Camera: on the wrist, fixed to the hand. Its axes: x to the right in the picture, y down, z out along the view.
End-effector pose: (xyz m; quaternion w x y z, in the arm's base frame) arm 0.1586 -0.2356 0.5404 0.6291 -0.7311 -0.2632 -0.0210
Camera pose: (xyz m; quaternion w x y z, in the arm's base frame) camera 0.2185 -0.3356 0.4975 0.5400 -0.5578 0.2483 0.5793
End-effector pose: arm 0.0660 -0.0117 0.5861 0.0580 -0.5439 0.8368 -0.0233
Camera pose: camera -0.0107 0.0144 0.6803 0.2738 0.2327 0.9313 -0.0602
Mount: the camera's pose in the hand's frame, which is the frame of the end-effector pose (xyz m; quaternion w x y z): 0.0002 0.0706 -0.1022 0.6700 0.1911 -0.1369 0.7041
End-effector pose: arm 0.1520 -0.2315 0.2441 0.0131 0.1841 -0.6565 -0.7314
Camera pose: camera 0.1654 -0.3389 0.3050 0.3987 -0.4365 -0.7111 -0.3806
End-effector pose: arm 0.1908 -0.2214 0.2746 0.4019 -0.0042 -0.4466 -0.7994
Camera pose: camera 0.2723 -0.3145 0.2634 0.7718 -0.3499 -0.5041 -0.1667
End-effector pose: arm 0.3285 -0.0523 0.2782 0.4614 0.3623 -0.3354 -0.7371
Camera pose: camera 0.4455 -0.0935 0.2843 0.7130 -0.0061 -0.6839 -0.1545
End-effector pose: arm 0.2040 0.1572 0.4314 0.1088 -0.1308 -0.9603 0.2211
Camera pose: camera 0.2454 0.2590 0.4892 0.1893 0.7127 0.5240 -0.4262
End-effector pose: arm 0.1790 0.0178 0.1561 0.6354 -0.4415 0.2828 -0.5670
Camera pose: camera 0.1244 -0.0093 0.0479 0.9480 -0.0529 0.3050 0.0739
